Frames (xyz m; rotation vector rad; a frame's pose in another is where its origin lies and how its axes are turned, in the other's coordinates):
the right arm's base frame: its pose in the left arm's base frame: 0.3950 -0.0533 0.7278 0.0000 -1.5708 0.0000
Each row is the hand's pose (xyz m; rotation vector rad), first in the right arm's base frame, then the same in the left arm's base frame.
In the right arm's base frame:
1: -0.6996 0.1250 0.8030 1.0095 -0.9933 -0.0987
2: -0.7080 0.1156 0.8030 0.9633 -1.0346 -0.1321
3: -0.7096 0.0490 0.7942 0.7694 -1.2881 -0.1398
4: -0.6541 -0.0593 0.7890 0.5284 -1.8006 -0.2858
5: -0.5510 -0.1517 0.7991 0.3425 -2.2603 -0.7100
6: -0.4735 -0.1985 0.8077 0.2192 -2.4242 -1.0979
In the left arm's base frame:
1: -0.4080 0.0717 0.0282 0.9981 -2.3828 0.8203
2: -0.4080 0.0623 0.0198 0.9937 -2.4373 0.7540
3: -0.3992 -0.0043 0.0182 0.8617 -2.7434 0.5967
4: -0.3940 -0.1126 0.0737 -0.7150 2.7755 -0.2130
5: -0.4041 -0.2050 0.1768 -0.7449 2.2645 0.2601
6: -0.4127 -0.2518 0.2543 -0.8351 1.9437 0.5572

